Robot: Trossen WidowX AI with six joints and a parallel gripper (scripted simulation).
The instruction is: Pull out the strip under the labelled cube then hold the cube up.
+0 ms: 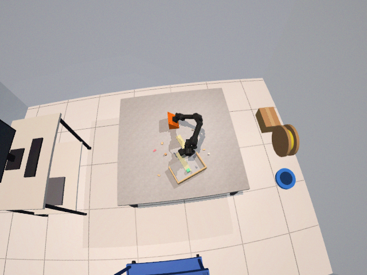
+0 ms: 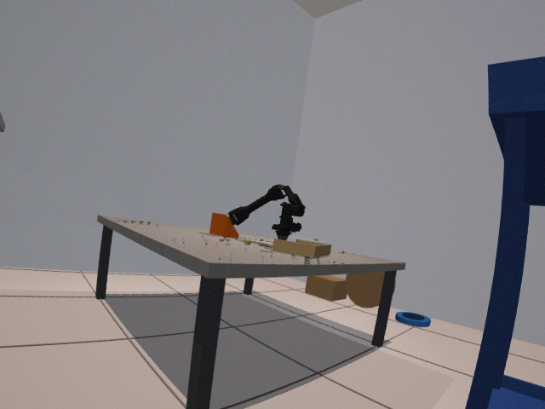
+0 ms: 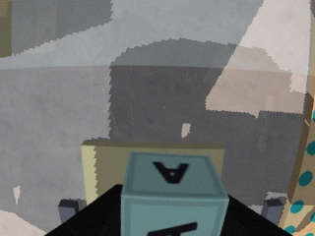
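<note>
Now: gripper tip 9 cm past the yellow strip, 4 cm to the left of it and 1 cm above it. Also, from my gripper tip: labelled cube (1 cm above).
</note>
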